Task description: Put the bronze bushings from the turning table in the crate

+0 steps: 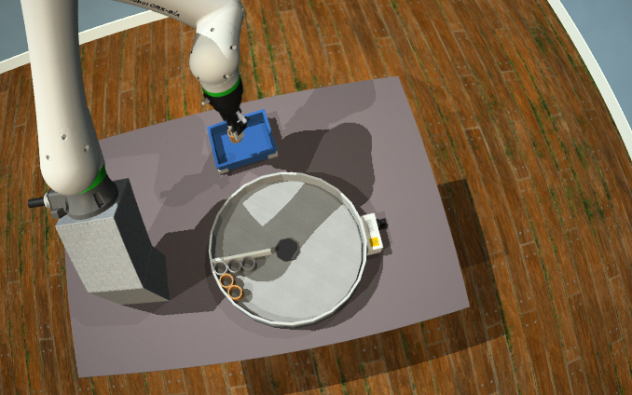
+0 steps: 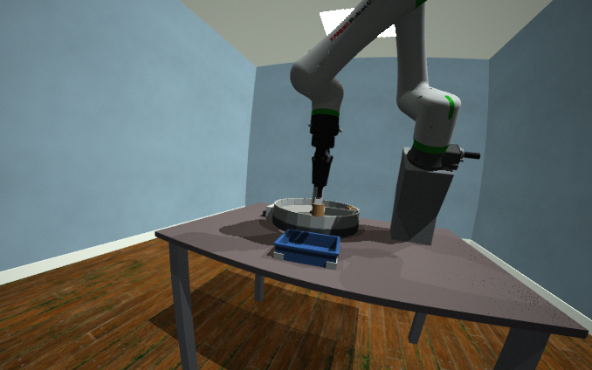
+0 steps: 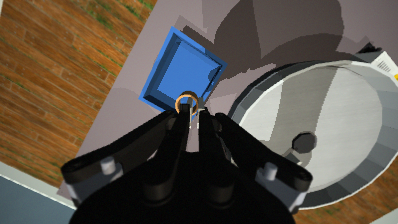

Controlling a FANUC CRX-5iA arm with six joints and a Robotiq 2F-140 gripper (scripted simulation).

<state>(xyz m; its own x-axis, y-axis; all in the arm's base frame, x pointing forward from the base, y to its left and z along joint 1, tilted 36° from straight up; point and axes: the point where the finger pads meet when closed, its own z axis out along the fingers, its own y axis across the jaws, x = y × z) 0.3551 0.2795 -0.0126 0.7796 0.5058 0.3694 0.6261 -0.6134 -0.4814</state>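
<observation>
Now: hand 16 cm above the blue crate and 5 cm to the right of it. The rest, counted from my hand: round turning table (31 cm to the right, 13 cm below, 10 cm ahead).
</observation>
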